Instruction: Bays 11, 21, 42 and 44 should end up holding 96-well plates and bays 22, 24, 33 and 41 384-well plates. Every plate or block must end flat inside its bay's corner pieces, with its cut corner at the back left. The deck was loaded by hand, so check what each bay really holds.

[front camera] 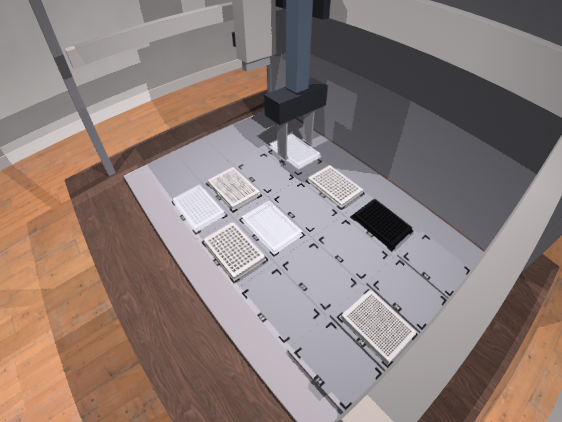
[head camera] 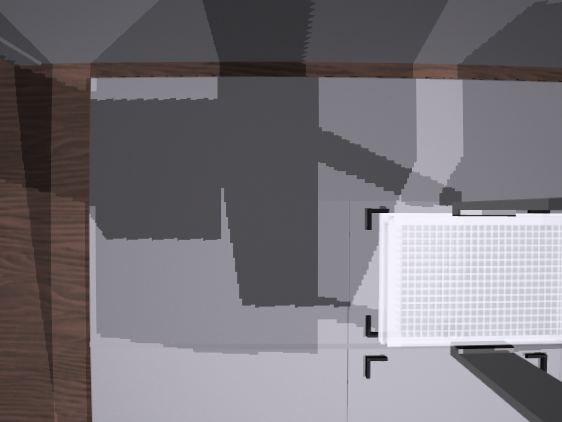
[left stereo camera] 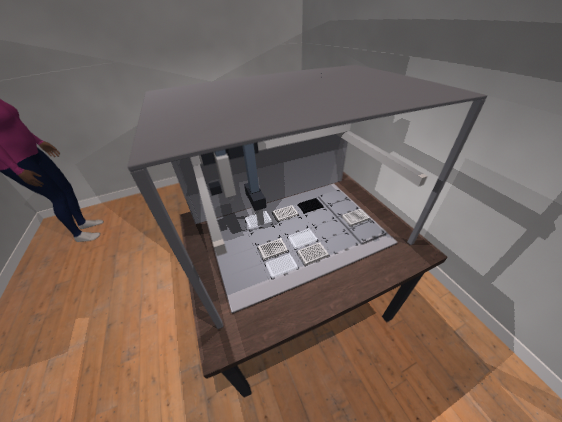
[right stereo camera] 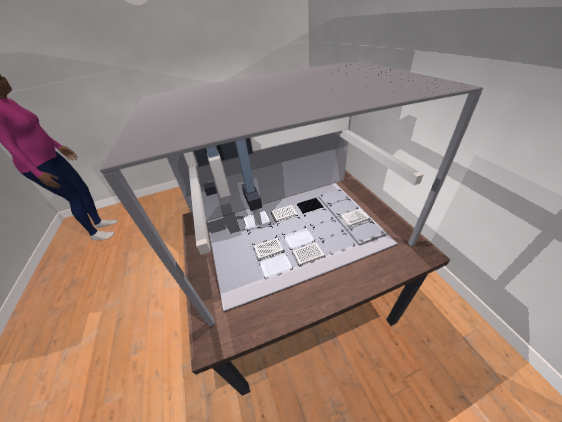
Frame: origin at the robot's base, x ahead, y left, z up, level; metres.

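Where they show: gripper, fingertip midpoint: [front camera: 294,150] [head camera: 478,278] [left stereo camera: 258,219] [right stereo camera: 256,219]; robot's base at its link origin: [front camera: 173,202] [left stereo camera: 272,278] [right stereo camera: 265,278].
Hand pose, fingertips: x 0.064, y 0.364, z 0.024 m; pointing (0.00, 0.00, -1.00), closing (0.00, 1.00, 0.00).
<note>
Each offset is from my fingertips to the top centre of the thing.
My gripper [front camera: 296,150] [head camera: 482,280] is shut on a clear fine-grid 384-well plate {dx +0.000, dy +0.000, dz +0.007 m} [front camera: 304,152] [head camera: 445,300] [left stereo camera: 251,223], level, a little above bay 41 at the back left. One jaw is on its back side, one on its front. Its right part is cut off in the head view. In the front view, a clear plate {dx +0.000, dy -0.321, dz -0.010 m} [front camera: 199,207] lies in bay 11, a pale plate {dx +0.000, dy -0.214, dz -0.010 m} [front camera: 234,188] with blurred wells in bay 21, a clear plate {dx +0.164, dy -0.214, dz -0.010 m} [front camera: 272,226] in bay 22, a fine-grid pale plate {dx +0.492, dy -0.214, dz +0.005 m} [front camera: 380,326] in bay 24 and a coarse-grid pale plate {dx +0.164, dy +0.000, dz -0.010 m} [front camera: 336,186] in bay 42. Bays 33 and 44 hold no plate.
A pale coarse-grid plate {dx +0.164, dy -0.321, dz -0.010 m} [front camera: 235,251] stands in bay 12 and a black plate {dx +0.328, dy +0.000, dz -0.010 m} [front camera: 382,223] in bay 43. The light grey pipetting stage [front camera: 254,32] hangs left of my gripper. Frame posts [left stereo camera: 177,240] [right stereo camera: 447,165] stand at the table's corners. A person [left stereo camera: 25,165] stands beyond the table.
</note>
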